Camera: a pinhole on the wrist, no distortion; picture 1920 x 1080 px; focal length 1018.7 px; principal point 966.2 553.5 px. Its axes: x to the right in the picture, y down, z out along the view. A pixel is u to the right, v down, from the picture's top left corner.
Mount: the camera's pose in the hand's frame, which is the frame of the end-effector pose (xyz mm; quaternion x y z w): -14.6 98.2 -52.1 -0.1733 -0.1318 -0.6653 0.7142
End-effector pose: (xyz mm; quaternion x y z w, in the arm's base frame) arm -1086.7 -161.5 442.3 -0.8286 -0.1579 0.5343 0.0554
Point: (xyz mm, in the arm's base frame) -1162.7 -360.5 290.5
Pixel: 901.1 752.5
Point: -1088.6 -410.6 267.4
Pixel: 506.9 957.7
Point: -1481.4 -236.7 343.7
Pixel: 1668.7 252.9
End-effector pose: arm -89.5 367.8 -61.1 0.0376 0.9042 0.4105 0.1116
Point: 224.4 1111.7 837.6
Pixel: outside the picture
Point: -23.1 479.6 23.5
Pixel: 990.1 34.1
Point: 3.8 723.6 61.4
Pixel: 652.6 409.3
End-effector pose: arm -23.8 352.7 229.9 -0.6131 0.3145 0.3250 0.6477
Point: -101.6 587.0 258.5
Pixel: 1630.2 259.5
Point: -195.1 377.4 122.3
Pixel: 348.8 569.1
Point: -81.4 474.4 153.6
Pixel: 1472.3 776.9
